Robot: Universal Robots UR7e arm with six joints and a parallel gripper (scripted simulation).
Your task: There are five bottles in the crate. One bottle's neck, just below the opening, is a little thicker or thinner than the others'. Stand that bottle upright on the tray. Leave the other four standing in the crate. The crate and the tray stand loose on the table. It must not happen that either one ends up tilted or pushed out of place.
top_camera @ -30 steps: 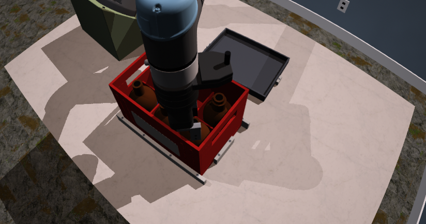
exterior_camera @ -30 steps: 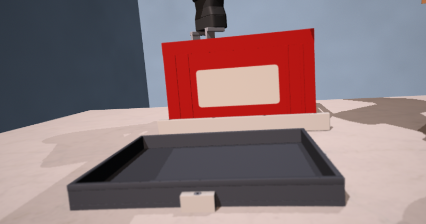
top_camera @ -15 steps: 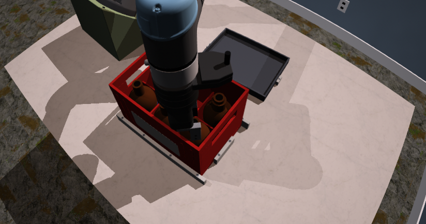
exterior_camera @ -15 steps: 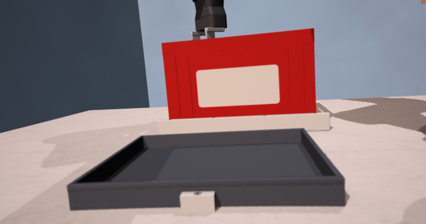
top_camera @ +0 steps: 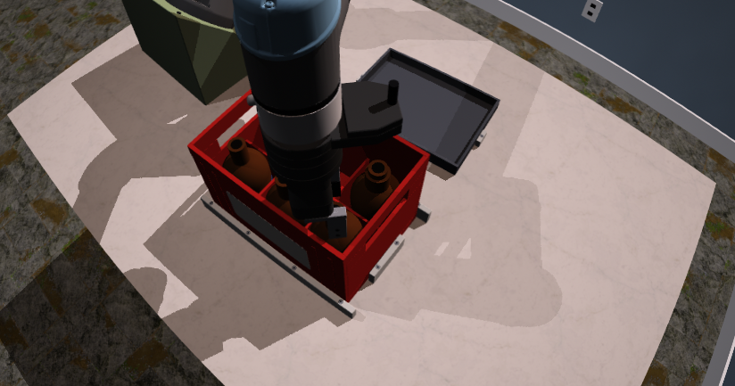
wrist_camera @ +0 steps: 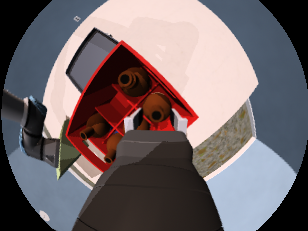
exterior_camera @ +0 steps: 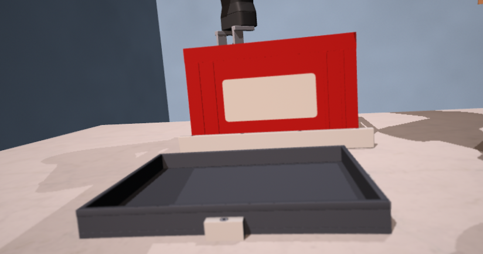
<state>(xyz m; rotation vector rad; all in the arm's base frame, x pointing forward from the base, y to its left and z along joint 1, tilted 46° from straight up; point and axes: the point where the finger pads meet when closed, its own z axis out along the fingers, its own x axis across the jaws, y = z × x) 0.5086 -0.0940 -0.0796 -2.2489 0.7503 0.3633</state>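
My hand is 80 mm to the right of the bottle and 80 mm above it. The rest, counted from my hand: dark grey tray: 320 mm to the left, 160 mm below, 110 mm behind; then red crate: 90 mm below, 90 mm behind, 30 mm to the left.
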